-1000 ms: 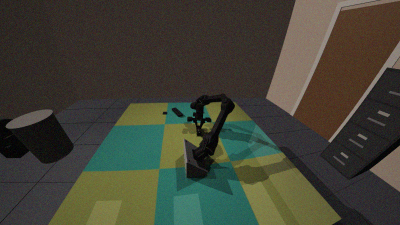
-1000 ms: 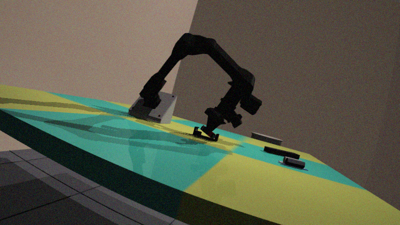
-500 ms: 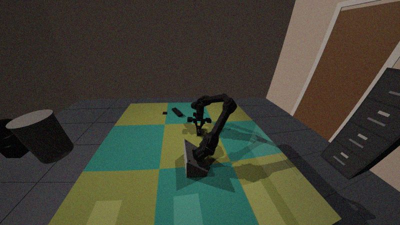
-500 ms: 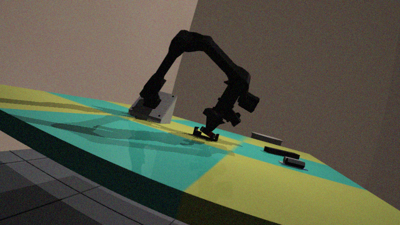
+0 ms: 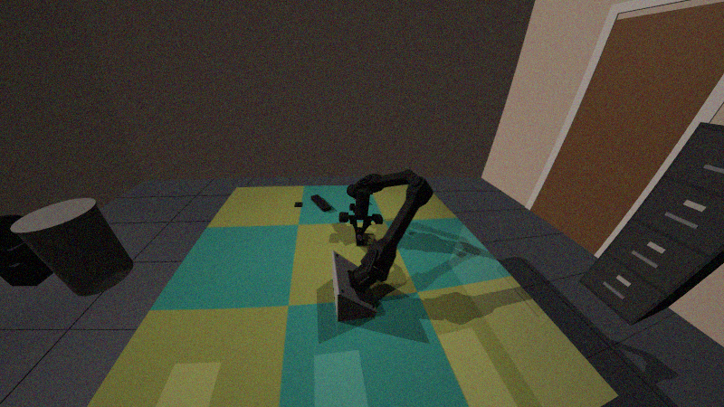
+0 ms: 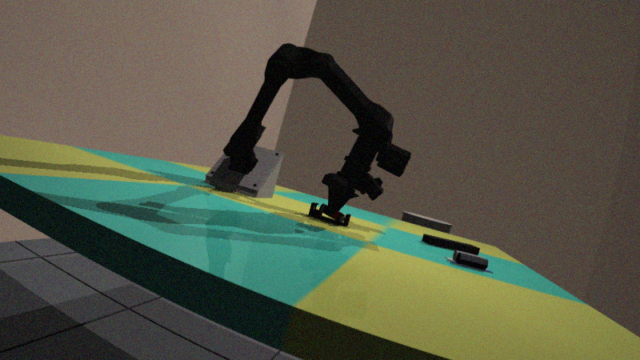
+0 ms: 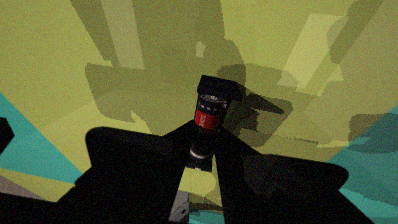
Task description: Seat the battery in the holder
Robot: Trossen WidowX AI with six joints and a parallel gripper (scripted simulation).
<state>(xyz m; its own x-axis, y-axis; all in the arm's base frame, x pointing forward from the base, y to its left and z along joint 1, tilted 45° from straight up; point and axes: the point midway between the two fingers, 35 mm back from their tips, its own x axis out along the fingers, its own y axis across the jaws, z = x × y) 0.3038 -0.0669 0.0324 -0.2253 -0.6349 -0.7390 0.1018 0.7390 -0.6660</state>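
Right now the battery is 1 cm above my gripper tip. Also, from my gripper tip: black bar: 31 cm ahead, 16 cm to the left.
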